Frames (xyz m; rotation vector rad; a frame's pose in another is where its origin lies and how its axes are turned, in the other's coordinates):
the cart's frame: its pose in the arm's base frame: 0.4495 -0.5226 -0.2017 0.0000 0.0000 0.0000
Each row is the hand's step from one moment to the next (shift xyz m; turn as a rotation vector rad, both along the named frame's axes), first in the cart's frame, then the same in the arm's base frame.
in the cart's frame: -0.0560 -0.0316 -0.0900 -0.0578 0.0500 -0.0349
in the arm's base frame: -0.0560 -0.0316 -0.0900 -0.0578 0.0500 -0.0349
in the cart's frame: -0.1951 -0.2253 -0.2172 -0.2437 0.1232 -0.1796
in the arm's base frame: -0.1951 -0.2253 -0.2172 -0.2437 0.1232 -0.1796
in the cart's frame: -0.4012 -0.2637 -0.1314 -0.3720 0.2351 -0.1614
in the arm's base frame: -0.4012 -0.2637 -0.1314 -0.3720 0.2351 -0.1614
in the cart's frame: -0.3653 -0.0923 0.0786 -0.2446 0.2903 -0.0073
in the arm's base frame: -0.3653 -0.0923 0.0786 -0.2446 0.2903 -0.0073
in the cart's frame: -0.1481 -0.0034 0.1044 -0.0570 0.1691 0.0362
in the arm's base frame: -0.1481 -0.0034 0.1044 -0.0570 0.1691 0.0362
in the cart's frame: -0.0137 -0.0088 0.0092 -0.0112 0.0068 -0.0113
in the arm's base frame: -0.0137 -0.0088 0.0092 -0.0112 0.0068 -0.0113
